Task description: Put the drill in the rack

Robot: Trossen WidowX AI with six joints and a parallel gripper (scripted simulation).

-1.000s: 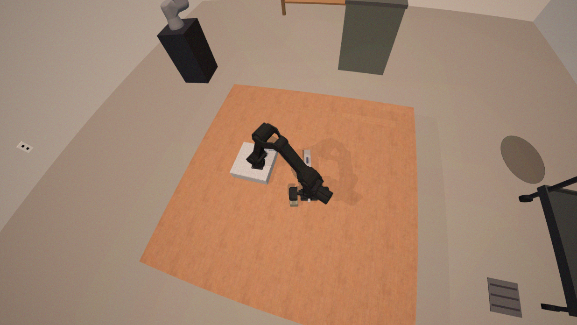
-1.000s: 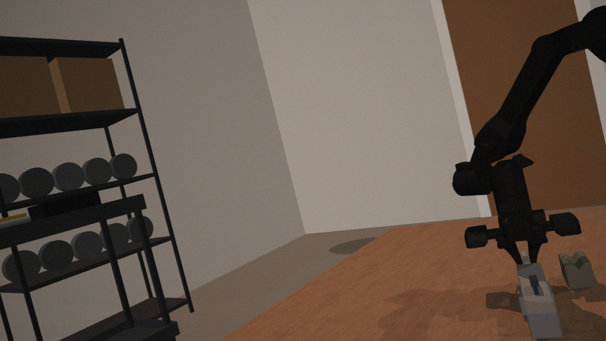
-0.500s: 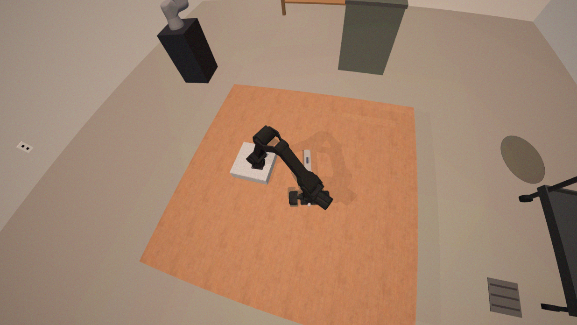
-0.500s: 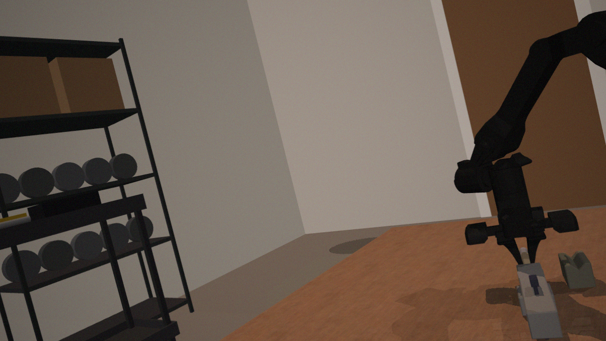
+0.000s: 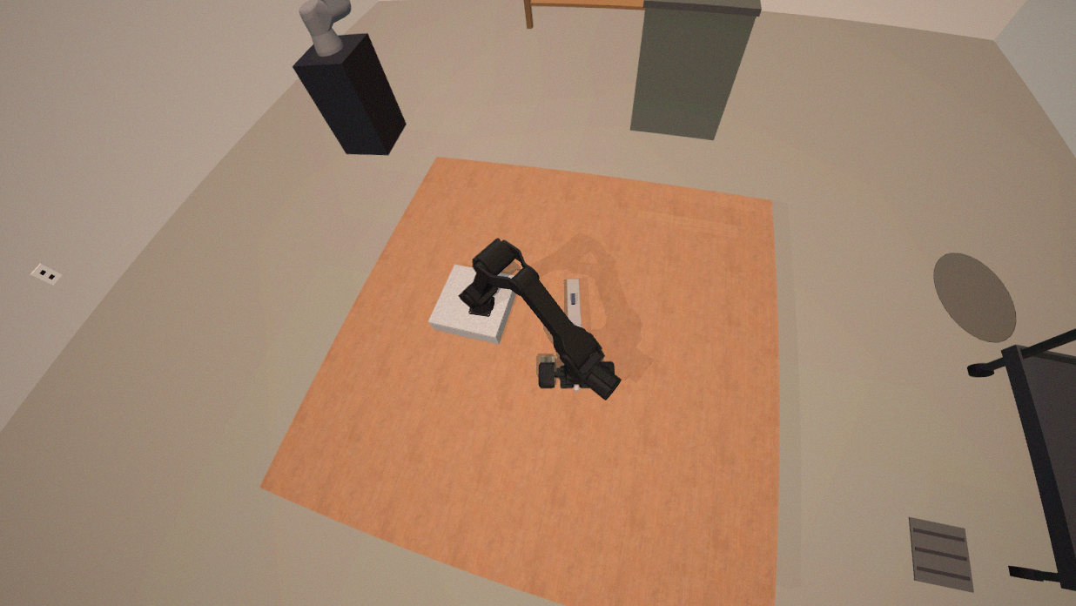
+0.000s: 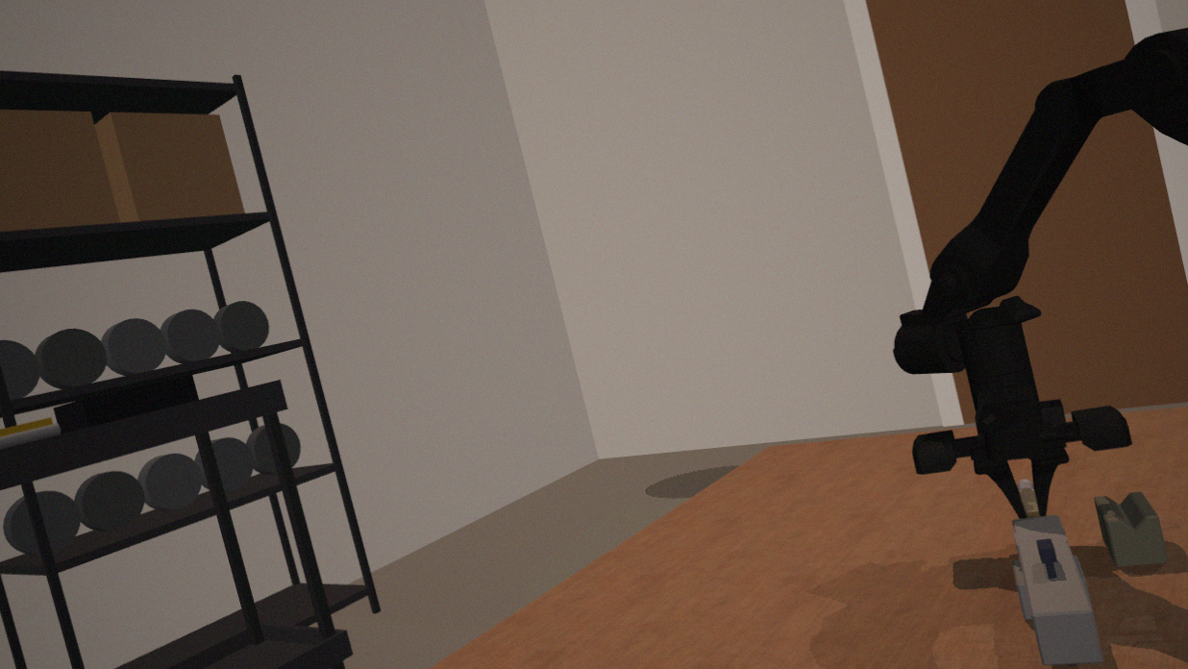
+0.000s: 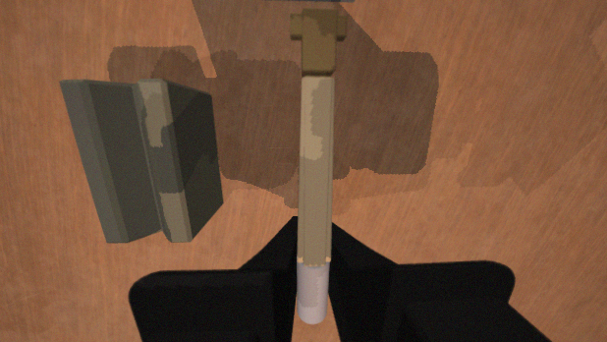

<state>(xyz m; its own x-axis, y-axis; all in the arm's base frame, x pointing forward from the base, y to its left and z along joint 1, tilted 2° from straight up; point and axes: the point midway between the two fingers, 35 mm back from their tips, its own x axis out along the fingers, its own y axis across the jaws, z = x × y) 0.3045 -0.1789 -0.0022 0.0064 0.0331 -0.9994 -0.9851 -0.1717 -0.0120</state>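
My gripper tip is now 80 mm past the rack and 20 mm to the right of it. From my gripper tip the other things lie so: dark key 230 mm to the left, 40 mm behind, 30 mm above; drill 40 mm to the left, 30 mm above, 10 mm behind.
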